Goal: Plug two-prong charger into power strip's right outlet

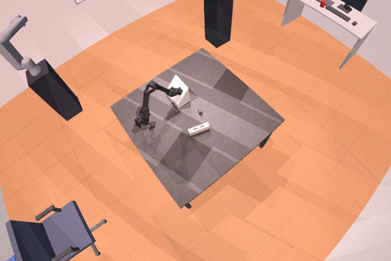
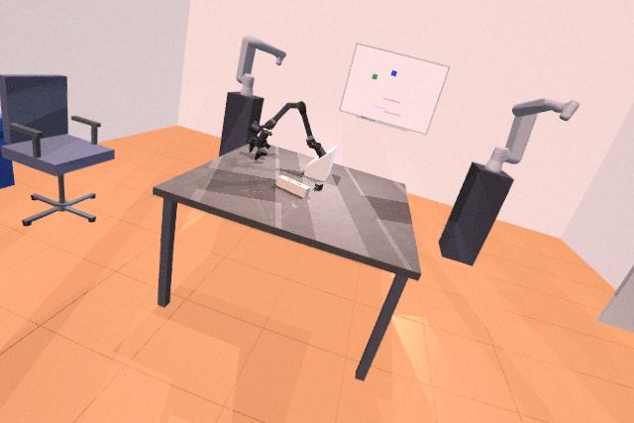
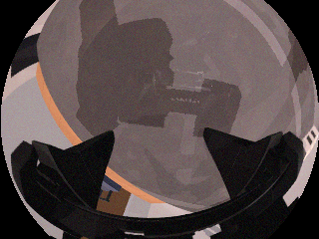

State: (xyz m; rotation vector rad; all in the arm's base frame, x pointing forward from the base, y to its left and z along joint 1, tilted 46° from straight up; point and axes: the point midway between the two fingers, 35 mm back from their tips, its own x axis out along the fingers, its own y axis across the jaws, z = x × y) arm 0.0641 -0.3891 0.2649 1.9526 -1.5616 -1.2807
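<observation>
The two-prong charger lies 19 cm ahead of my gripper tip and 53 cm to the left of it.
</observation>
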